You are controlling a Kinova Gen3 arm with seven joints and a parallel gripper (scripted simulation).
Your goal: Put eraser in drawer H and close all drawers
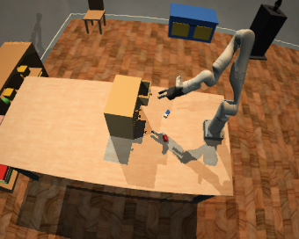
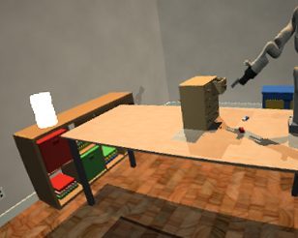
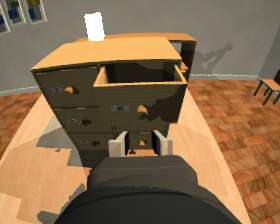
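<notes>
Right now my hand is 7 cm past the blue-and-white eraser, 1 cm to the left of it and 25 cm above it. Also, from my hand: red block: 4 cm behind, 18 cm to the left, 25 cm below.
</notes>
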